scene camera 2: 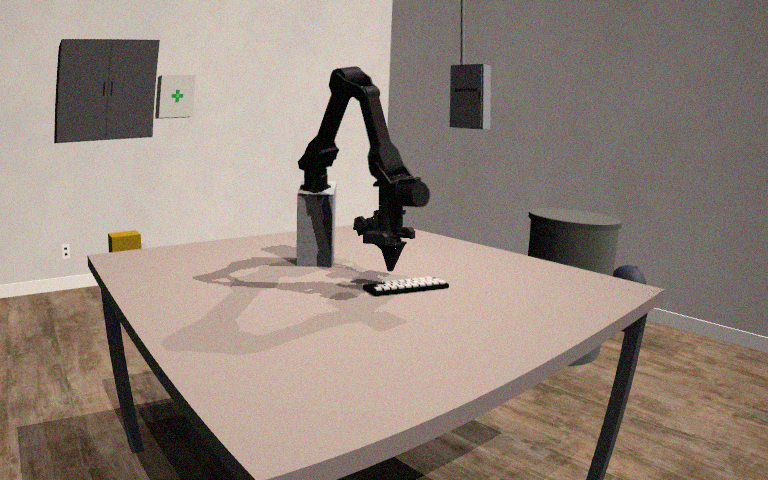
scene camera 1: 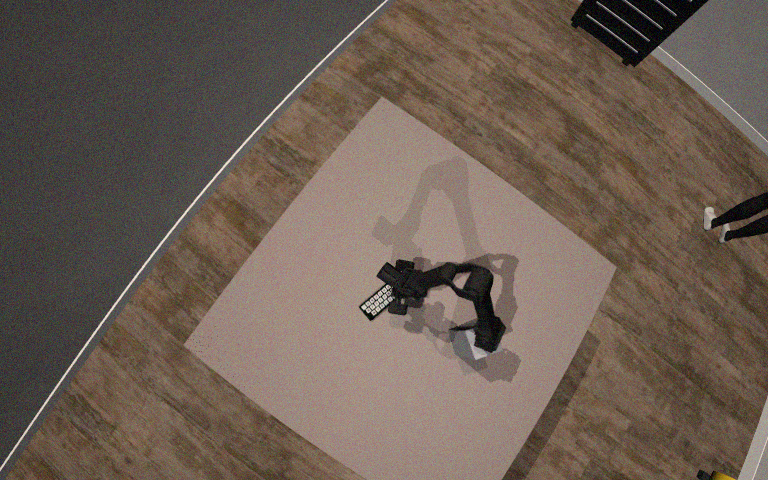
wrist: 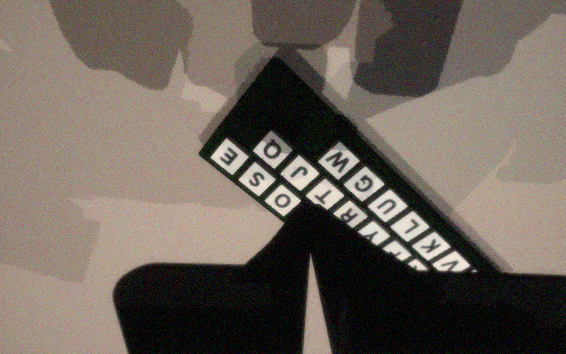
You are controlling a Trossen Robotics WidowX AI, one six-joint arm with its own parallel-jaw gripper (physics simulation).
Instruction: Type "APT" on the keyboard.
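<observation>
The keyboard lies flat on the table, black with white letter keys that appear upside down in the wrist view. My gripper is shut and empty, pointing down, its tips a small distance above the keyboard. In the wrist view the tips overlap the board just beside the O key and the T key. The fingers hide the A and P keys there. The R key is partly covered. In scene camera 1 the arm hides the fingertips and part of the keyboard.
The table bears the arm's grey pedestal. Arm shadows fall across table and keyboard. A large round bin stands beyond the table. A person's legs show at the right, and a black slatted rack at the top.
</observation>
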